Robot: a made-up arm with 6 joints.
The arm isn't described. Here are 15 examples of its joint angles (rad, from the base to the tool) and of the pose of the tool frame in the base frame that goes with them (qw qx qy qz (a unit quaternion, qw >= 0); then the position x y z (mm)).
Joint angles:
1: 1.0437 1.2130 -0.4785 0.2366 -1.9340 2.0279
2: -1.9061 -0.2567 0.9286 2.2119 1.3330 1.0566
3: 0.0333 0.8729 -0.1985 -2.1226 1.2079 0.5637
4: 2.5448 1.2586 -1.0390 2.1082 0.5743 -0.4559
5: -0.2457 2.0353 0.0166 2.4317 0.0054 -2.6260
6: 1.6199 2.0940 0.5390 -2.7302 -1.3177 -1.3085
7: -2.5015 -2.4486 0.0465 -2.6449 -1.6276 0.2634
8: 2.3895 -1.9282 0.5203 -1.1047 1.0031 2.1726
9: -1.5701 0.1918 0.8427 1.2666 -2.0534 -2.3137
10: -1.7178 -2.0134 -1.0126 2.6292 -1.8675 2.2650
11: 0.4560 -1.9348 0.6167 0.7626 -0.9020 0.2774
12: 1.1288 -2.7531 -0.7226 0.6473 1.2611 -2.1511
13: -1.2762 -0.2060 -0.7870 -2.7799 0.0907 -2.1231
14: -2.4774 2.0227 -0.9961 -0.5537 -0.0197 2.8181
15: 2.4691 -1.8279 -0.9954 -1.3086 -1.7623 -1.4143
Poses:
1: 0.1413 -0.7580 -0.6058 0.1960 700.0 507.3 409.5
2: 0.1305 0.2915 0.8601 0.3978 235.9 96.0 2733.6
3: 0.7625 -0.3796 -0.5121 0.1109 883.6 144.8 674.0
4: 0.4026 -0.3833 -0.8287 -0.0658 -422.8 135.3 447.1
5: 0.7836 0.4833 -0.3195 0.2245 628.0 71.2 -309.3
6: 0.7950 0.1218 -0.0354 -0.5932 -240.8 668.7 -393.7
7: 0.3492 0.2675 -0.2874 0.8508 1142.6 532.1 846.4
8: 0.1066 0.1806 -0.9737 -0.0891 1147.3 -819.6 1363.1
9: 0.0574 -0.9116 -0.0162 -0.4067 -110.6 -698.9 2612.5
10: 0.6545 0.5066 -0.0301 -0.5604 338.7 480.3 1374.9
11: 0.0988 0.6238 0.6934 -0.3468 -1421.8 -976.6 932.1
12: 0.9760 -0.1837 0.0408 0.1097 -159.9 -926.5 743.2
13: 0.7138 0.1243 -0.1656 0.6691 358.3 -346.0 1269.4
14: 0.1065 0.3721 -0.8467 0.3650 -109.8 267.9 575.8
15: 0.2025 0.7875 0.4609 0.3554 174.0 -36.4 1180.7
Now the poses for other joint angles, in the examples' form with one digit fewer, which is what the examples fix.
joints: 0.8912 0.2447 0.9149 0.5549 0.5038 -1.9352
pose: 0.426 -0.532 0.731 0.008 669 421 2521
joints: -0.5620 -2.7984 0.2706 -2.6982 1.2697 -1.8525
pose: 0.272 -0.876 -0.058 0.393 -837 788 266
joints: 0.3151 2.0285 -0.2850 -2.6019 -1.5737 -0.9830
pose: 0.392 -0.101 -0.148 -0.902 68 232 -11
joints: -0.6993 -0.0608 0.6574 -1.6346 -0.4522 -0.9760
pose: 0.228 -0.205 0.916 0.258 577 -497 2253
